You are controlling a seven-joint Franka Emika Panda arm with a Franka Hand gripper.
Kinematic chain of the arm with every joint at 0, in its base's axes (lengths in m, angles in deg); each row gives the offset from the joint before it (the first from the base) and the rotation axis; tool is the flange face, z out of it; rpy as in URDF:
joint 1: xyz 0 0 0.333 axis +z
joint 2: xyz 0 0 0 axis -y
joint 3: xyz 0 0 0.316 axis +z
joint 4: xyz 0.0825 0 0 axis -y
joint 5: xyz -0.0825 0 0.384 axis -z
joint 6: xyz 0 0 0 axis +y
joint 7: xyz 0.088 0 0 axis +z
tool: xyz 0 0 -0.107 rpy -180 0 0
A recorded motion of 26 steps. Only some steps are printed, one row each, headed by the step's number.
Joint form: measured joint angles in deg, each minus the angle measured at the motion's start. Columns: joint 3, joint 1, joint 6, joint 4, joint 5, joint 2, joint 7.
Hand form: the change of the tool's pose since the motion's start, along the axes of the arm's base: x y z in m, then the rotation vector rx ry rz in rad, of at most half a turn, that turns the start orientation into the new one. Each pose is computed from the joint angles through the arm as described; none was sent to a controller.
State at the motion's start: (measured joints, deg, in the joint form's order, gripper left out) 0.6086 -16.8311 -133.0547 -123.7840 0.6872 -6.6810 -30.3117
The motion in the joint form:
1: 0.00 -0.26 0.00 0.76 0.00 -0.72 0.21
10: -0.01 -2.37 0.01 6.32 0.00 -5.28 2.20
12: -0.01 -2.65 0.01 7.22 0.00 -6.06 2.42
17: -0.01 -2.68 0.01 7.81 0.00 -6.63 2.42
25: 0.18 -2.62 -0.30 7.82 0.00 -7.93 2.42
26: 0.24 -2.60 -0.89 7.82 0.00 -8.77 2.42
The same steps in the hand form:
1: 0.0031 -0.0036 -0.0012 -0.0002 -0.0006 -0.0009
10: 0.0240 -0.0326 -0.0042 -0.0064 -0.0165 -0.0034
12: 0.0274 -0.0368 -0.0053 -0.0072 -0.0185 -0.0045
17: 0.0301 -0.0381 -0.0067 -0.0072 -0.0188 -0.0050
25: 0.0315 -0.0359 -0.0196 -0.0006 -0.0030 -0.0007
26: 0.0326 -0.0354 -0.0274 0.0013 0.0009 0.0007

